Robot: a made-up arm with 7 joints.
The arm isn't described. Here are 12 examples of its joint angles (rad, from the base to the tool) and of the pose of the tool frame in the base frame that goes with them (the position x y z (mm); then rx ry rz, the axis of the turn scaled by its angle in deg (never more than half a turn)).
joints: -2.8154 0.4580 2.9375 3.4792 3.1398 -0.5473 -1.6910
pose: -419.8 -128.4 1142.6 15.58 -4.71 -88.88
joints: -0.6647 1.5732 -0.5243 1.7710 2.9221 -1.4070 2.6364
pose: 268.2 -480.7 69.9 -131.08 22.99 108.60
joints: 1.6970 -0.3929 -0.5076 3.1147 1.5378 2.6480 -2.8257
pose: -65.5 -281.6 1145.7 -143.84 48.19 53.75
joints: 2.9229 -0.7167 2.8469 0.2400 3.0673 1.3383 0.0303
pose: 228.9 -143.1 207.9 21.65 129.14 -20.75
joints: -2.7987 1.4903 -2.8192 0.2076 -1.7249 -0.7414 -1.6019
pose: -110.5 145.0 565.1 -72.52 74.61 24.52
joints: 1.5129 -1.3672 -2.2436 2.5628 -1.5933 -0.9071 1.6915
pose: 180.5 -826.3 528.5 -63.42 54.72 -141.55
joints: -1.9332 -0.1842 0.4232 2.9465 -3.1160 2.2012 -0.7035
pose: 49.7 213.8 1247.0 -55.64 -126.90 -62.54
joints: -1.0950 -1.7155 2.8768 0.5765 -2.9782 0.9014 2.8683
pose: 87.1 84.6 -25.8 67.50 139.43 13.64
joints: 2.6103 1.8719 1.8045 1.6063 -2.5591 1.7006 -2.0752
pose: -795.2 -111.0 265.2 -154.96 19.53 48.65
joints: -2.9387 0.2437 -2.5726 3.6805 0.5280 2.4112 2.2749
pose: -306.1 -80.6 1114.4 -95.29 35.50 -10.85
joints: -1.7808 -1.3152 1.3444 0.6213 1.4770 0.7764 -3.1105
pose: 419.7 -17.5 498.6 84.43 109.46 -14.56
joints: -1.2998 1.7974 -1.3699 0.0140 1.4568 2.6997 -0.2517
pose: -89.1 -113.5 243.8 76.24 104.97 -30.69
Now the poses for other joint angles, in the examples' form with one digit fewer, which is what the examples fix.
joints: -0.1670 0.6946 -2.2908 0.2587 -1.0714 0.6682 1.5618
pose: -178 -177 501 -3.8 -119.7 -44.7
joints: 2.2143 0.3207 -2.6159 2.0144 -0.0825 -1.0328 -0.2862
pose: 130 99 1233 -12.7 17.5 136.1
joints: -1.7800 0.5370 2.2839 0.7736 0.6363 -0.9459 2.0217
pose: 393 -26 783 -4.7 82.0 -9.8
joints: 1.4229 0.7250 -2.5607 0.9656 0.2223 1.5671 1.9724
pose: 233 -175 773 -7.2 -172.3 7.3
